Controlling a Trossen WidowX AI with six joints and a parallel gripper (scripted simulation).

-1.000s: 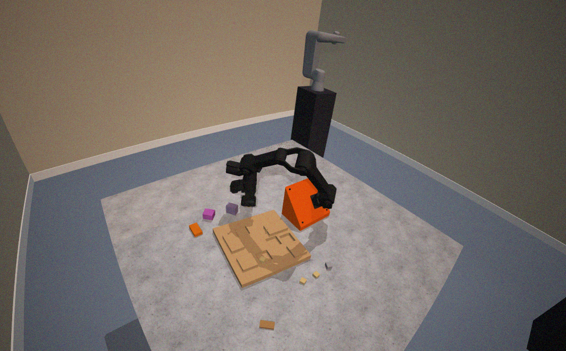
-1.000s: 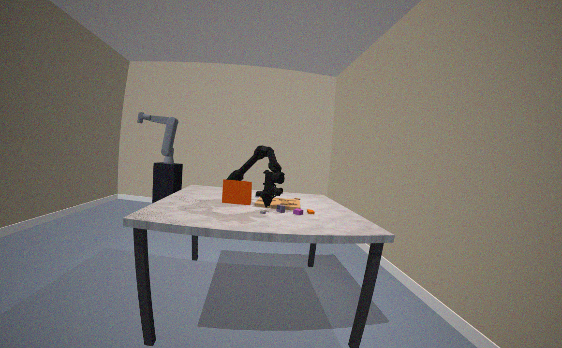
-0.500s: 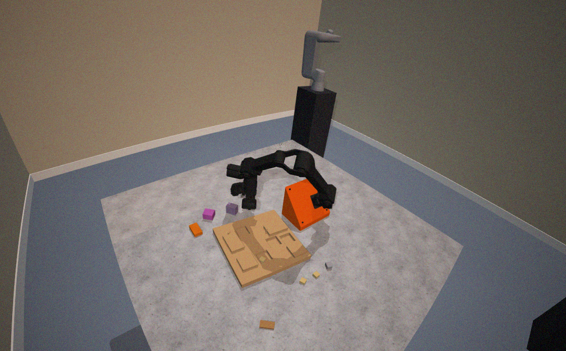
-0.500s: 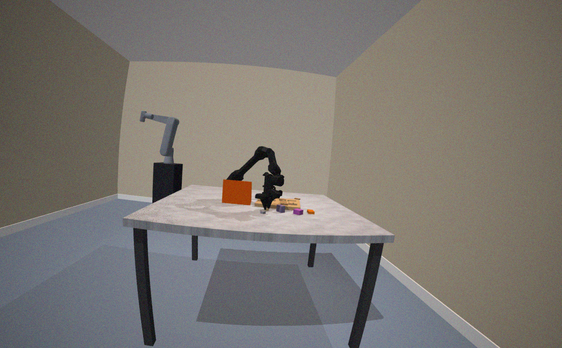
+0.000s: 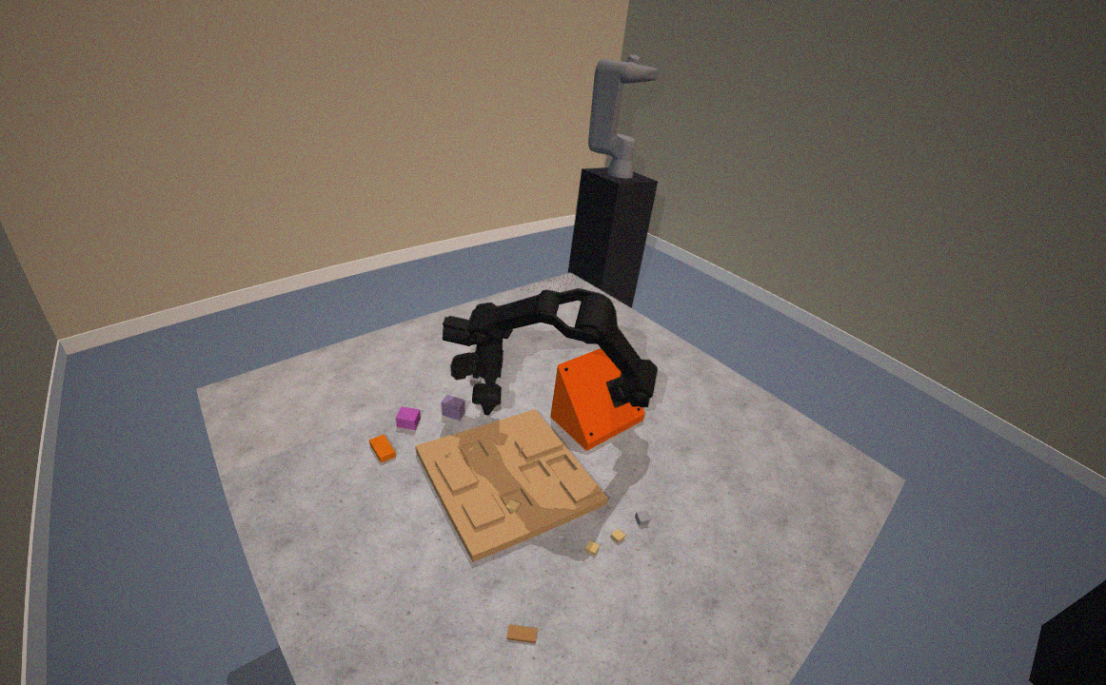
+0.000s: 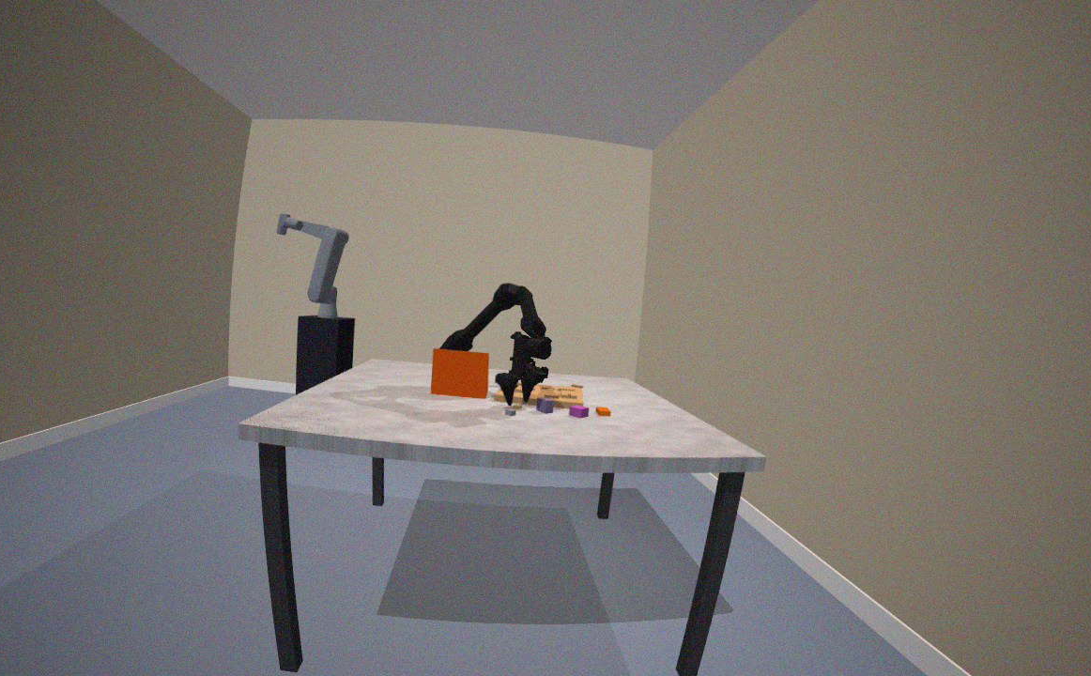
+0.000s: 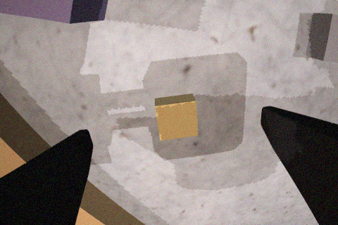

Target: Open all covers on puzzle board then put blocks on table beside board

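Now: the tan puzzle board 80 mm ahead of my gripper tip, 240 mm to the left of it and 10 mm above it. Round my gripper tip: magenta block: 190 mm ahead, 40 mm to the right; purple block: 80 mm ahead, 20 mm to the right, 10 mm above; orange block: 280 mm ahead, 20 mm to the left, 10 mm below.
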